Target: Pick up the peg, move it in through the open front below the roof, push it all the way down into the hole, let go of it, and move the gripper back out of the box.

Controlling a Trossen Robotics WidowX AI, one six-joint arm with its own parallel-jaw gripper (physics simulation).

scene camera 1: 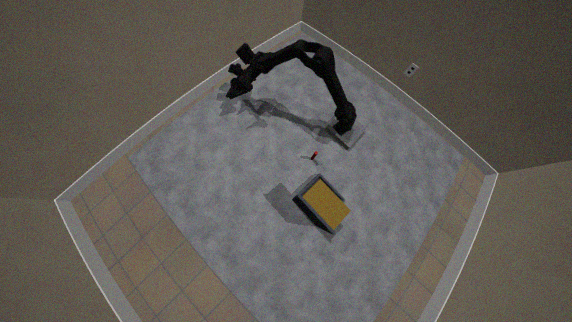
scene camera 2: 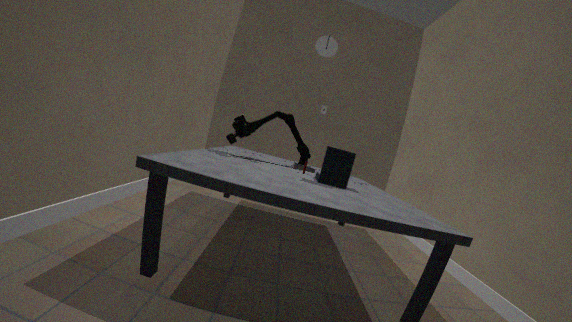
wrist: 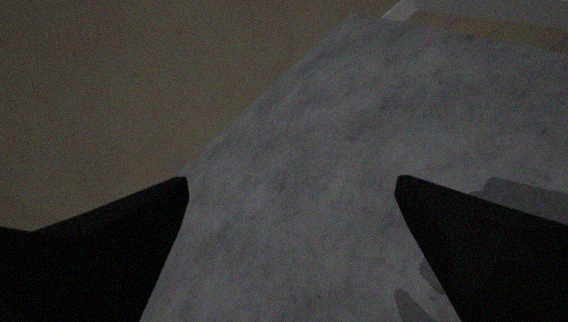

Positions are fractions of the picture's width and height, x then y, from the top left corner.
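I can see a box (scene camera 1: 0.52,0.62), and scene camera 2 gives me the same box (scene camera 2: 0.59,0.51). My gripper (wrist: 0.52,0.58) holds nothing, and it is open.
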